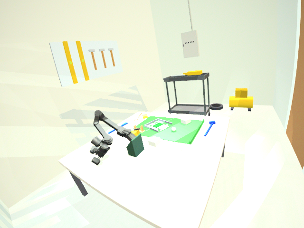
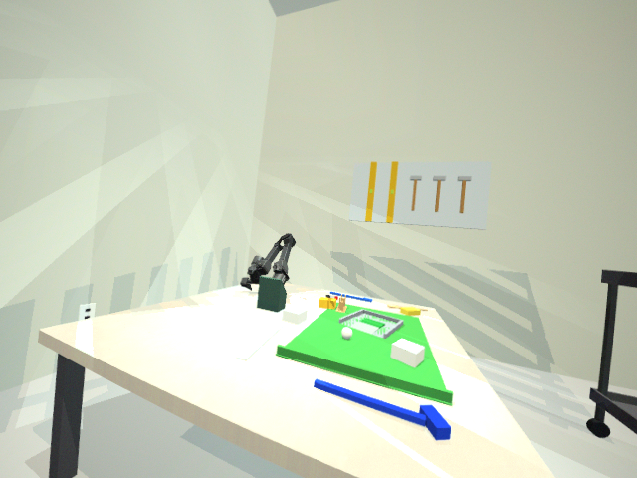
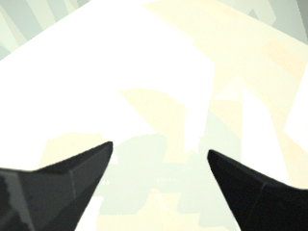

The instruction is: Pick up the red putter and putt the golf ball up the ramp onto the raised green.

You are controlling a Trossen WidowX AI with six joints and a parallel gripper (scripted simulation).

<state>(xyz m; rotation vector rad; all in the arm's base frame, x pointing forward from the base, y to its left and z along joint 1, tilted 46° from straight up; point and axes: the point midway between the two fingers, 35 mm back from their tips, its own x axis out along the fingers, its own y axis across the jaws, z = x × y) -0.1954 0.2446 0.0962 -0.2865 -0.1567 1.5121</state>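
My gripper tip is now 460 mm short of the yellow block, 90 mm to the left of it and 10 mm below it. From my gripper tip the other things lie so: green mat: 680 mm ahead, 360 mm to the right, 10 mm below; white golf ball: 600 mm ahead, 470 mm to the right, 10 mm above; blue putter: 690 mm ahead, 820 mm to the right.
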